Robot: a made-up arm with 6 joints.
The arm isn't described. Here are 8 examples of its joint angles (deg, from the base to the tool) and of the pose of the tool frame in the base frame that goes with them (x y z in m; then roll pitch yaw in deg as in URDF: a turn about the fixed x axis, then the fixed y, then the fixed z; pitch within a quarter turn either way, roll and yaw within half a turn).
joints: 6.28 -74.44 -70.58 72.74 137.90 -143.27
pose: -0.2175 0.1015 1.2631 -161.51 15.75 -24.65
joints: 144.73 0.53 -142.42 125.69 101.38 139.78
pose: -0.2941 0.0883 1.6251 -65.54 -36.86 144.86
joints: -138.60 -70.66 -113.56 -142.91 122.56 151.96
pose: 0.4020 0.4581 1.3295 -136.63 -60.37 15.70
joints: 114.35 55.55 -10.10 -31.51 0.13 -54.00
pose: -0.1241 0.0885 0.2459 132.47 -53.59 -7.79
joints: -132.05 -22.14 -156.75 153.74 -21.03 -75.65
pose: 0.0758 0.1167 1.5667 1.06 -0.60 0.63
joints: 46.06 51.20 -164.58 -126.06 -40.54 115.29
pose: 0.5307 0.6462 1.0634 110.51 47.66 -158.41
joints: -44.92 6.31 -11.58 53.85 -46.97 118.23
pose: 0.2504 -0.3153 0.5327 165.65 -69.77 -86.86
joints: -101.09 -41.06 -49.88 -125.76 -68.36 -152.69
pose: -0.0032 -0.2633 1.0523 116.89 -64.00 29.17
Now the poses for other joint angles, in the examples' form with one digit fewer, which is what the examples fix.
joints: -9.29 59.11 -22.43 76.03 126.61 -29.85
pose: 0.229 0.064 0.242 -56.6 -3.7 -51.7
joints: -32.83 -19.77 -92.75 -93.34 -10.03 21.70
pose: 0.364 -0.188 1.333 -88.6 68.9 -111.1
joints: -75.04 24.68 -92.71 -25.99 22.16 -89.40
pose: 0.242 -0.861 0.877 -143.1 1.7 153.8
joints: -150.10 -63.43 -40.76 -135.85 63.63 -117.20
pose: -0.209 -0.109 1.141 -21.0 -21.2 -17.8
